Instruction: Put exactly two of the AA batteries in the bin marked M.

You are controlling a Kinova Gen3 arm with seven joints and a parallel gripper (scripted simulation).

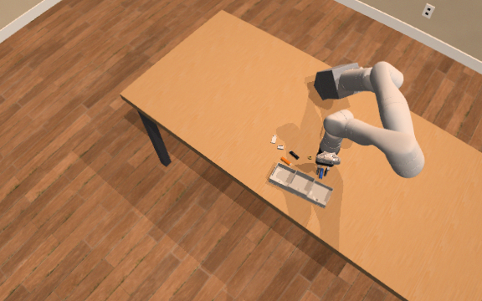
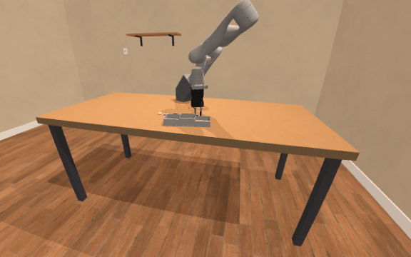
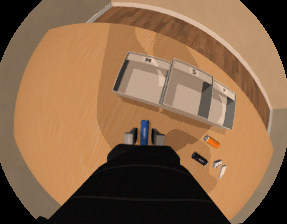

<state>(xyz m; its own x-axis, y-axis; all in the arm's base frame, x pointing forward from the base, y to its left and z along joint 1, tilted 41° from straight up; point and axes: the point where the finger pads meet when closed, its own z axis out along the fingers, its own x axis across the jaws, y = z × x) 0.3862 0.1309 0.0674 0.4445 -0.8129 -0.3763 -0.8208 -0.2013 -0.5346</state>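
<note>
My gripper is now 11 cm short of the grey three-compartment bin tray and 3 cm to the left of it. Also, from my hand: black battery: 14 cm to the right, 1 cm below, 1 cm ahead; then tiny yellowish thing: 8 cm to the right, 3 cm behind, 2 cm below; then blue battery: 1 cm below.
</note>
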